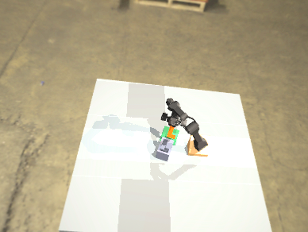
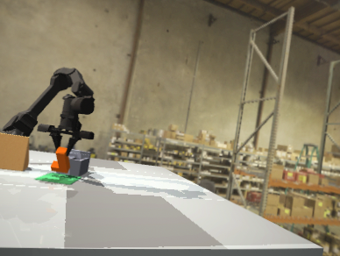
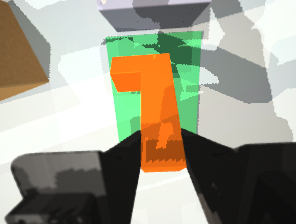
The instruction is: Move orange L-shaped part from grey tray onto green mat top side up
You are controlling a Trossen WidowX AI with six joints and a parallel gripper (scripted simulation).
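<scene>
Right now my gripper tip is 1 cm short of the green mat, 2 cm to the right of it and 10 cm above it. Round my gripper tip: orange L-shaped part 1 cm behind, 3 cm to the left, 3 cm below.
</scene>
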